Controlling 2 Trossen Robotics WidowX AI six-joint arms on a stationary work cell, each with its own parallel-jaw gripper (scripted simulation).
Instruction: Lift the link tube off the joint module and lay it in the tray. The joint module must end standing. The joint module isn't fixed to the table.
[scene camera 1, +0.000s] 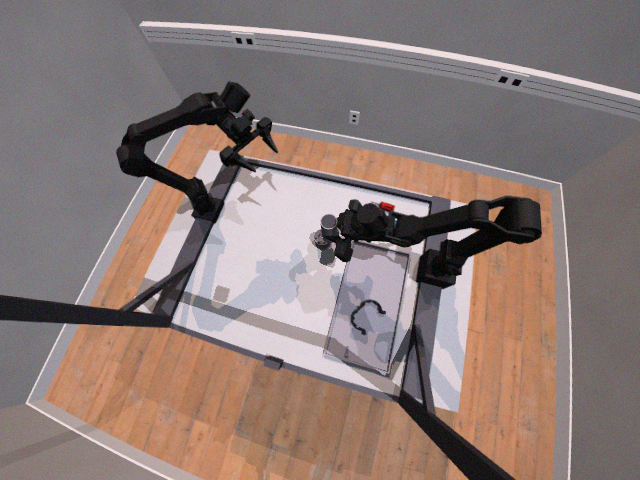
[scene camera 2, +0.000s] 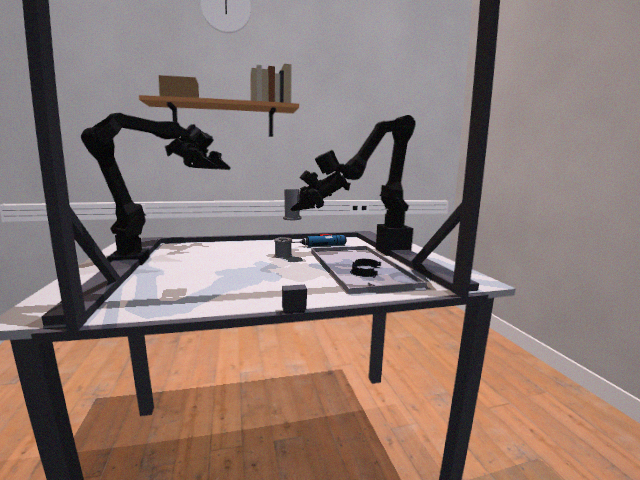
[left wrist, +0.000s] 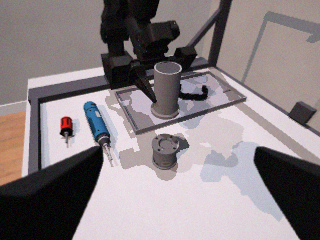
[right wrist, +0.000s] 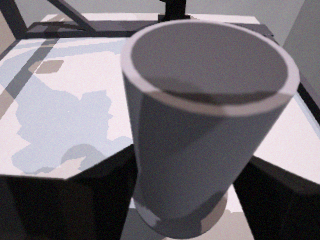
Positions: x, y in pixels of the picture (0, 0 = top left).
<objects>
The left gripper shows in scene camera 1, in scene camera 2 and in the left wrist view (178, 153); in the right wrist view it is out of frame. The right gripper shows in scene camera 1, in scene camera 2, in the left wrist view (167, 99) and in the right wrist view (183, 153). A tray shows in scene camera 1 (375, 272), in scene camera 2 (338, 261) and in the left wrist view (135, 104); in the right wrist view it is out of frame. The same spot on the right gripper: (scene camera 2: 304, 203) is (scene camera 1: 334, 241). The same spot on the left gripper: (scene camera 1: 241, 162) is (scene camera 2: 205, 159).
</objects>
